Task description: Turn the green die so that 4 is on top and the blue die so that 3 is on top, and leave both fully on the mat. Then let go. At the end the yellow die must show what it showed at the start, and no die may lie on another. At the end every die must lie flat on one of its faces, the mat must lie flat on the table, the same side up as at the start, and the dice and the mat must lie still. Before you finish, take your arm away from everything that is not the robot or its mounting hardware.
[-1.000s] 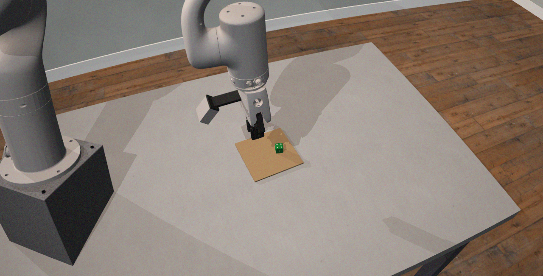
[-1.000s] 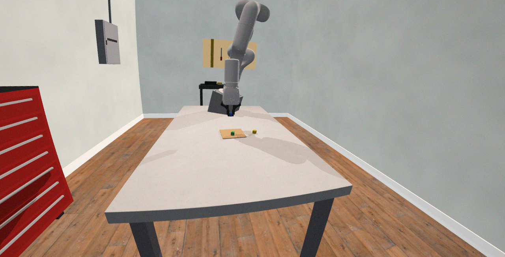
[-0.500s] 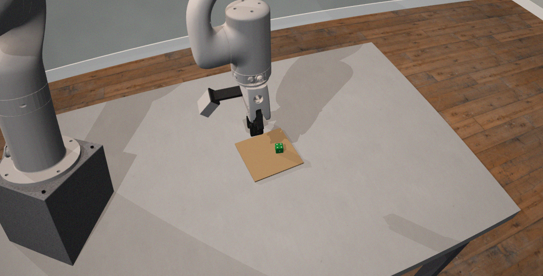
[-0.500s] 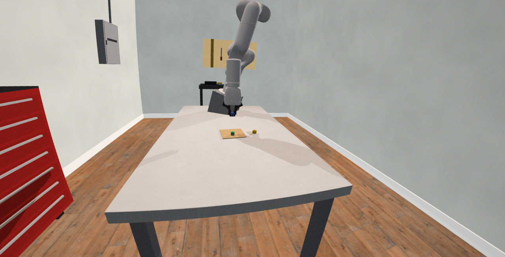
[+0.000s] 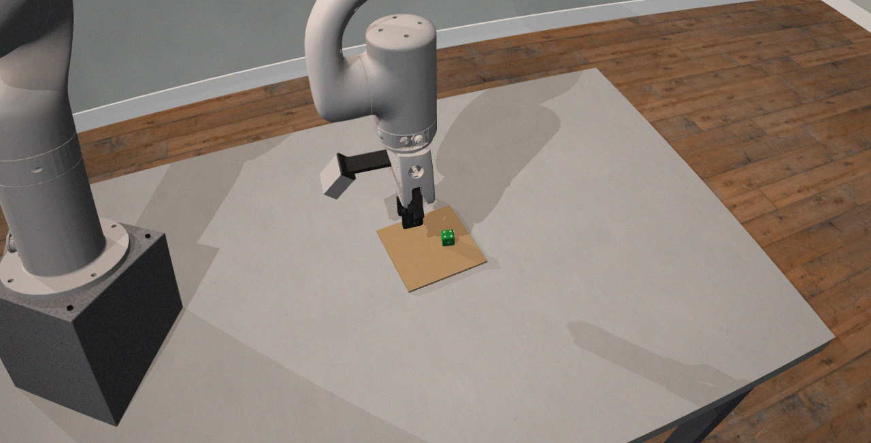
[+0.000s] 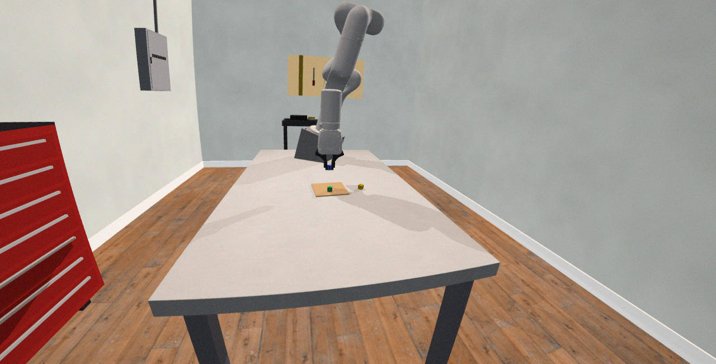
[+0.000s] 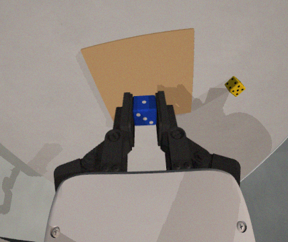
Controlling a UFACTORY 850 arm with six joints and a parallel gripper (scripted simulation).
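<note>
Now: hand 30 mm short of the tan mat and 100 mm above it. The rest, counted from my hand: blue die 10 mm below; then yellow die 20 mm ahead, 140 mm to the left, 90 mm below; then green die 60 mm ahead, 10 mm to the left, 90 mm below.
</note>
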